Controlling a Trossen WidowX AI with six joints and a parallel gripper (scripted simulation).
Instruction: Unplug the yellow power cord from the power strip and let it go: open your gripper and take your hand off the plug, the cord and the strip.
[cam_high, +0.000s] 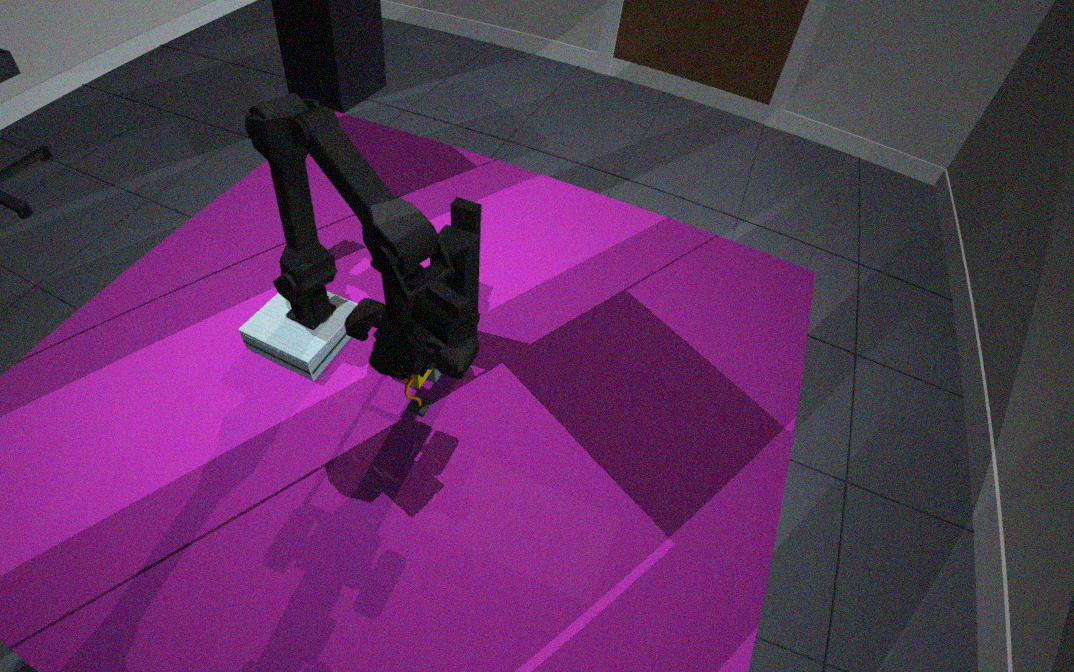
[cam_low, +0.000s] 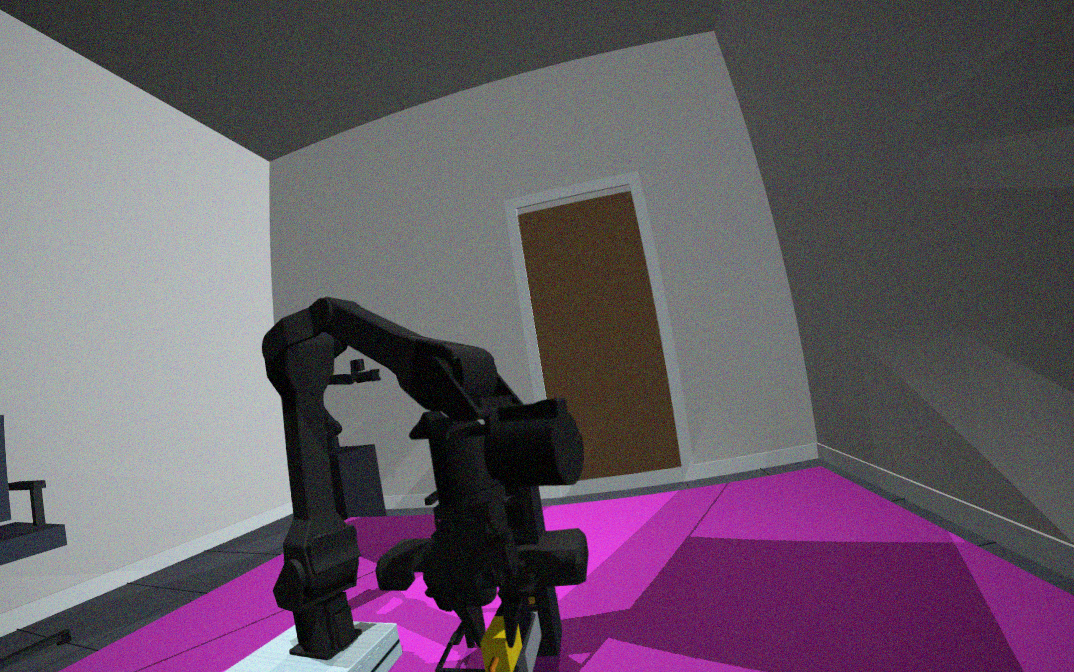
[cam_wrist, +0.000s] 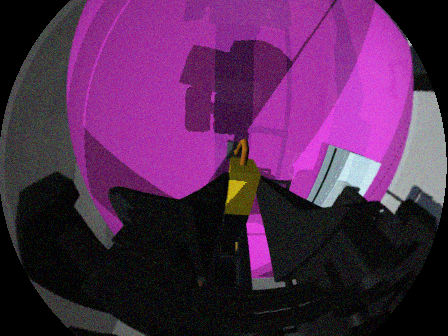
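Now: gripper tip 3 cm to the right of the yellow plug and 1 cm past it.
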